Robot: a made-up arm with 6 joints.
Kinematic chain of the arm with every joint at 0, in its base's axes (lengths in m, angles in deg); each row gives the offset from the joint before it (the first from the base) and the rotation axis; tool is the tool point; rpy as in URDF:
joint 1: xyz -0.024 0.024 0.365 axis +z
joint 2: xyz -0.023 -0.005 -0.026 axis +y
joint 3: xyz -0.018 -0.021 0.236 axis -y
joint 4: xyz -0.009 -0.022 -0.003 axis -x
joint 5: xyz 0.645 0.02 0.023 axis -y
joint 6: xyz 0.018 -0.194 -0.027 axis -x
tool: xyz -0.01 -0.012 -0.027 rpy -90 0 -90
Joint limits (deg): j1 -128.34..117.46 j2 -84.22..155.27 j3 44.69..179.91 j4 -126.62..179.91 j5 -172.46..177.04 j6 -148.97..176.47
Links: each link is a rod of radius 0.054 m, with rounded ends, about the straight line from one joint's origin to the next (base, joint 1, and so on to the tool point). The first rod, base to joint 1, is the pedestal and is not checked.
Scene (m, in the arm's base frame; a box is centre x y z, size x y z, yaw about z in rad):
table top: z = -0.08
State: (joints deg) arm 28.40 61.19 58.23 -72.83 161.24 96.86
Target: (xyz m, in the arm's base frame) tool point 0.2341 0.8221 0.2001
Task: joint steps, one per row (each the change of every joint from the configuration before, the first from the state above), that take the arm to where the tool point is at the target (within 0.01 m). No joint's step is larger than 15 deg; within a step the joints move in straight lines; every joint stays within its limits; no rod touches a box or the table.
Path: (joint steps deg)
1: 12.90 3.85 4.23 -2.16 -0.96 -0.62
2: 12.89 3.85 4.22 -2.15 -0.96 -0.62
3: 12.90 3.85 4.23 -2.16 -0.96 -0.62
4: 12.89 3.85 4.22 -2.15 -0.96 -0.62

